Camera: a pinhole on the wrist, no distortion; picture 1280 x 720 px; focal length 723.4 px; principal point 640.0 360.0 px. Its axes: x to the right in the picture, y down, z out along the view. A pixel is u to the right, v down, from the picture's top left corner.
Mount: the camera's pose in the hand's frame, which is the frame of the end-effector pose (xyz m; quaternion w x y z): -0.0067 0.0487 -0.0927 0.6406 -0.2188 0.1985 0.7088
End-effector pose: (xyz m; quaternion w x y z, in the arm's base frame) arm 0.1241 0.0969 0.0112 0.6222 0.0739 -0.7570 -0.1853
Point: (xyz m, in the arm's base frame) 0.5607 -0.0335 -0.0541
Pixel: behind the camera
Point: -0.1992 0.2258 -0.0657
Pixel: 161 435
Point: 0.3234 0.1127 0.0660
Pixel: behind the camera
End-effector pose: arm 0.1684 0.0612 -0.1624 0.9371 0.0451 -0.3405 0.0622
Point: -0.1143 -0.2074 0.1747
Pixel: outside the picture
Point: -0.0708 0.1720 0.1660
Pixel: 347 271
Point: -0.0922 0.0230 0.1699
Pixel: 68 333
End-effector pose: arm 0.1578 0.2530 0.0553 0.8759 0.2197 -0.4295 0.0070
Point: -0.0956 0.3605 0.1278
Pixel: 537 605
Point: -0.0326 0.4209 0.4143
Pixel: 661 109
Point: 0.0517 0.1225 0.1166
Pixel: outside the picture
